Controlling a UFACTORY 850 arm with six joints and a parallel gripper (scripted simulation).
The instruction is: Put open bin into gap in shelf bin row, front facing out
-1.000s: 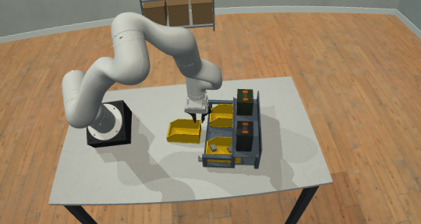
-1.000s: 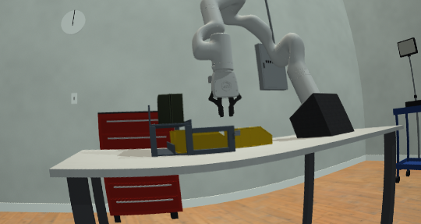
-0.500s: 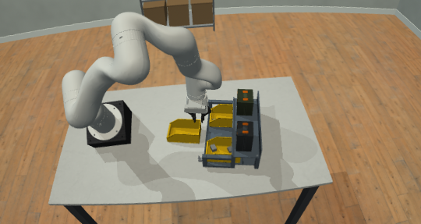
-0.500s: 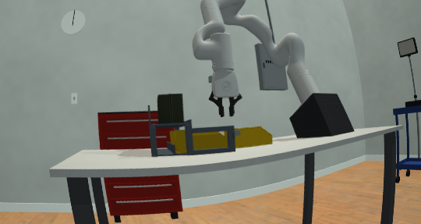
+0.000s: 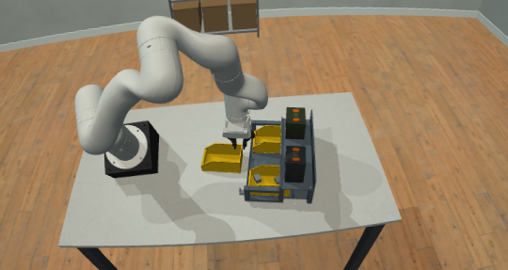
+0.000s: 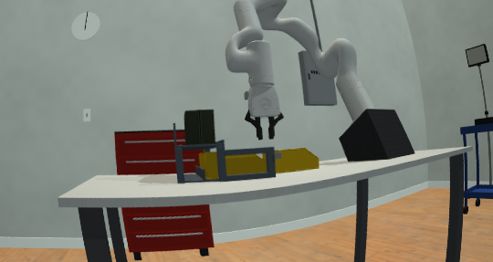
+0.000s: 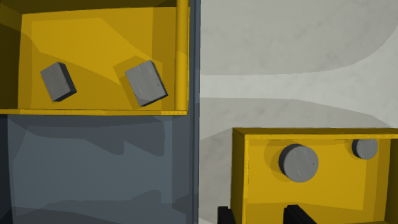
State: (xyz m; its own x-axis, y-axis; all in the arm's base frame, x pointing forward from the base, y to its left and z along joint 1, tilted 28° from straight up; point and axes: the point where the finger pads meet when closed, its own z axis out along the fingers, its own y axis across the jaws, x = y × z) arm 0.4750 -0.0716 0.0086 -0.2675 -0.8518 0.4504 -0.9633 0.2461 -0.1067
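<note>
Now: the grey shelf 15 cm ahead of my hand, 4 cm to the right of it and 7 cm below it.
</note>
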